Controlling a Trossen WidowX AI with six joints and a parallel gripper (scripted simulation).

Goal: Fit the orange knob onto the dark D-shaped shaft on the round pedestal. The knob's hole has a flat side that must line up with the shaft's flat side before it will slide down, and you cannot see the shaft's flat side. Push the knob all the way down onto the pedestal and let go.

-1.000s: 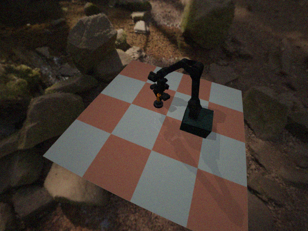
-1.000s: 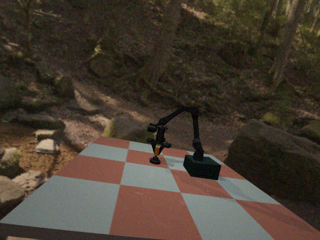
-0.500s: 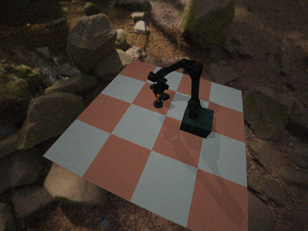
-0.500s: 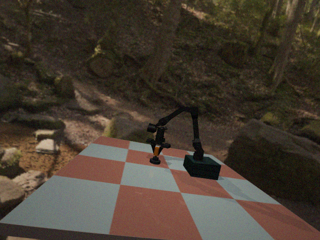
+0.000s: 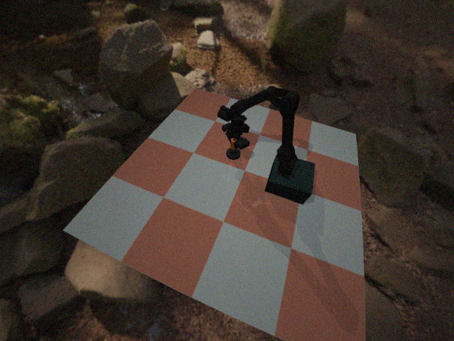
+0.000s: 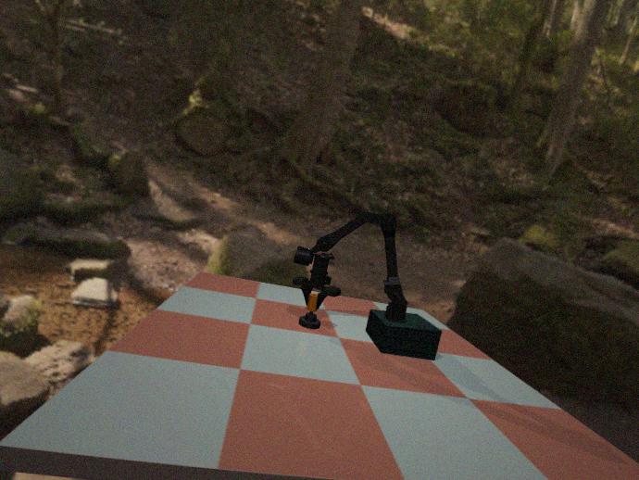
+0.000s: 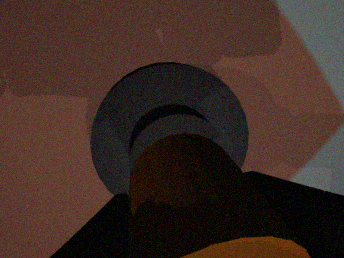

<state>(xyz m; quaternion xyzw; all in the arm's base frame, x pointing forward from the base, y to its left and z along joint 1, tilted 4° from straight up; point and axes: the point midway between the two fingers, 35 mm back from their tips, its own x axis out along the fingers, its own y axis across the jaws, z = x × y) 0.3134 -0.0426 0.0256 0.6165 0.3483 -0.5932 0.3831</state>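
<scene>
The orange knob lies 2 cm above my gripper tip. Also, from my gripper tip: round pedestal (4 cm below).
</scene>
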